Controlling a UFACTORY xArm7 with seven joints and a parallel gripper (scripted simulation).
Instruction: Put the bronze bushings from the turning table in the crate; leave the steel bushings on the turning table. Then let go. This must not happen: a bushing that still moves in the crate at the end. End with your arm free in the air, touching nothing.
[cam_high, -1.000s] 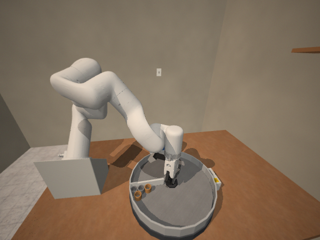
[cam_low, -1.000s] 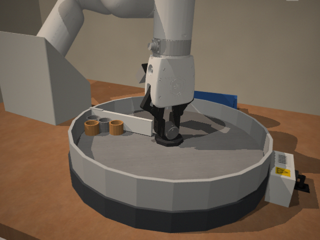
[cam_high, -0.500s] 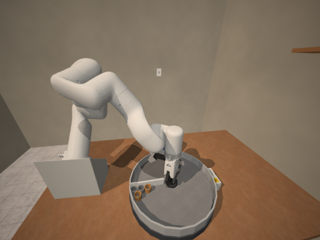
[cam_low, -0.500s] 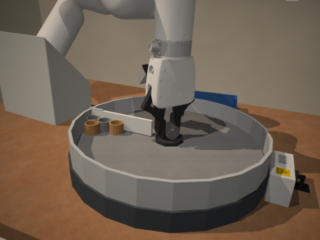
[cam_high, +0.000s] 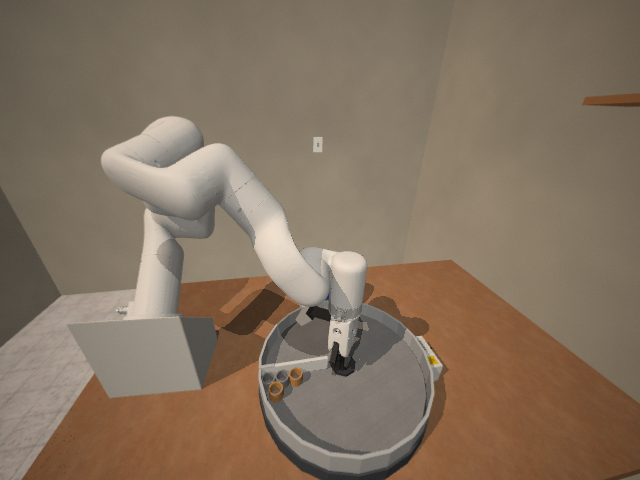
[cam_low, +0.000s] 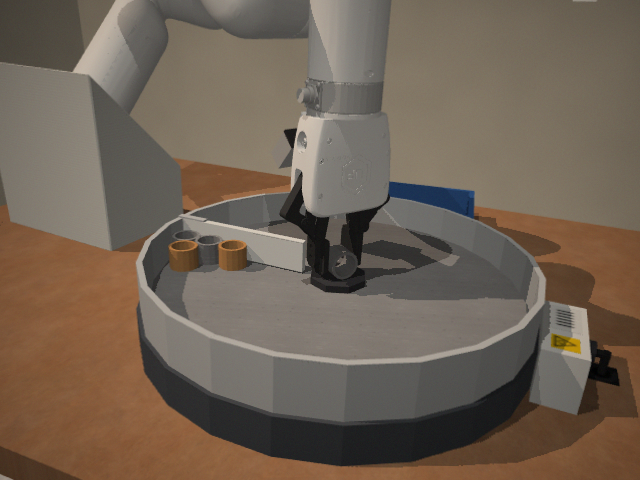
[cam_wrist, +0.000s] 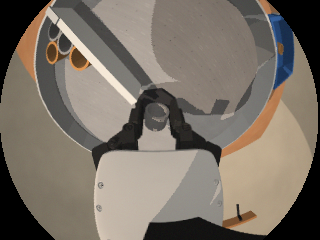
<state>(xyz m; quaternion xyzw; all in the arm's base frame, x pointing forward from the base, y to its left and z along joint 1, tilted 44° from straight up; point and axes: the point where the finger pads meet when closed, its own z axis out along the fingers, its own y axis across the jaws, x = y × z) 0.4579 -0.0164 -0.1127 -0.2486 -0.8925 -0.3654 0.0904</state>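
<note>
The turning table is 10 mm ahead of my hand and 40 mm below it. The rest, counted from my hand: blue crate (10 mm behind, 360 mm to the left, 60 mm below).
</note>
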